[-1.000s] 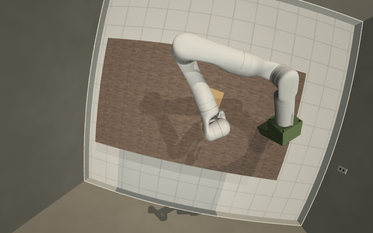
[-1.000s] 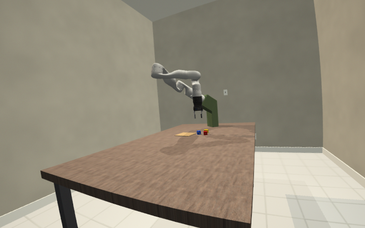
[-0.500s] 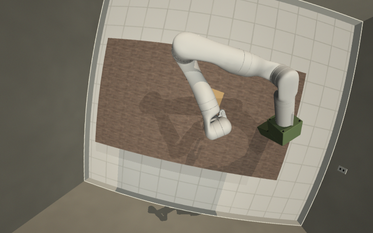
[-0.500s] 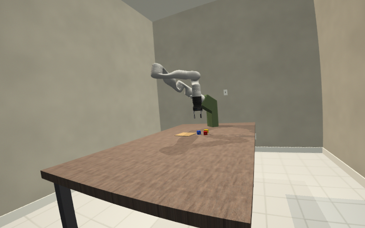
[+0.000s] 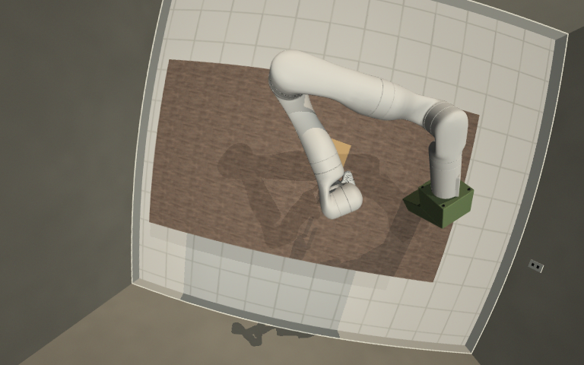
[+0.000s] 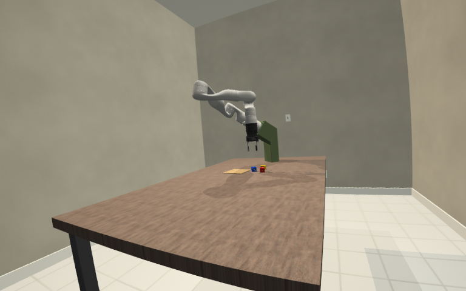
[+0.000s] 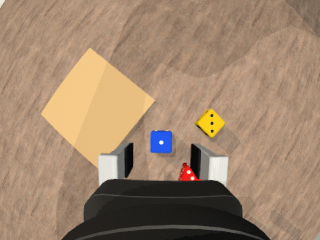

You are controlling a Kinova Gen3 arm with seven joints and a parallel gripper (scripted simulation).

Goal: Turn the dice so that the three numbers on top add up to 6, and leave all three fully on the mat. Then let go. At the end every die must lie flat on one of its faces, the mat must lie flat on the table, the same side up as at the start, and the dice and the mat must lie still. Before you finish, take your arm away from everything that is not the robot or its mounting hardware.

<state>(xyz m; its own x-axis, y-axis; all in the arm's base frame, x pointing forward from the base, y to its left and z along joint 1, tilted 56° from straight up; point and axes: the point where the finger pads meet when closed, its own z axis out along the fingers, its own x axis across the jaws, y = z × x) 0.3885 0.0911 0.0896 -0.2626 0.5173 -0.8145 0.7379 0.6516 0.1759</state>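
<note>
The blue die lies 14 cm below my hand. The rest, counted from my hand: yellow die: 5 cm behind, 6 cm to the left, 14 cm below; then tan mat: 1 cm behind, 12 cm to the right, 15 cm below; then red die: 3 cm ahead, 6 cm to the left, 14 cm below.
</note>
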